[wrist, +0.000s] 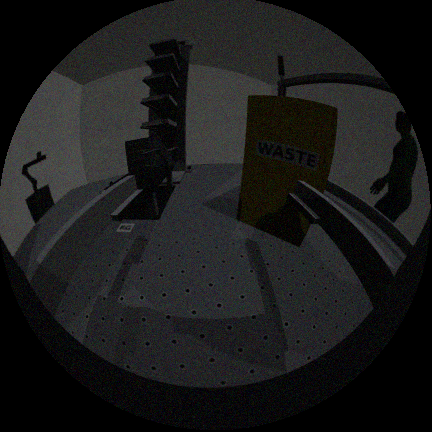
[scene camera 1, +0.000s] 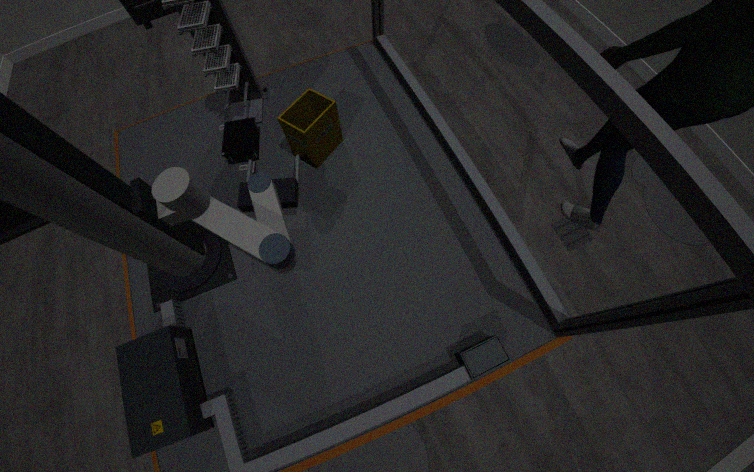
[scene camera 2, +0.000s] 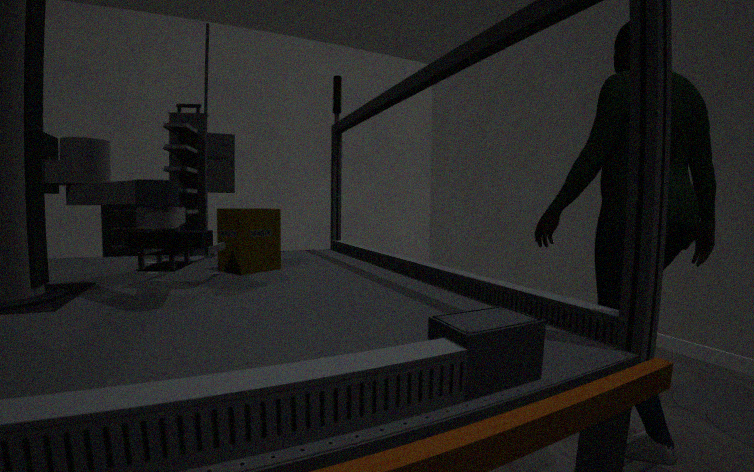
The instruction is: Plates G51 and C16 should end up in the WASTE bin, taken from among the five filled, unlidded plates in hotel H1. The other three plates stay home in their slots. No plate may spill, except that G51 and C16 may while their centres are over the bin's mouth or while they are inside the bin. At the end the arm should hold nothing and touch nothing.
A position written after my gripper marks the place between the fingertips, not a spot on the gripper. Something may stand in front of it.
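Present in the scene: a cabinet [scene camera 1: 153, 380], a small box [scene camera 2: 500, 359] and a hotel H1 [scene camera 2: 199, 201], the hotel H1 being visible in the wrist view also [wrist: 167, 137]. My gripper [scene camera 1: 274, 158] can be seen as well.
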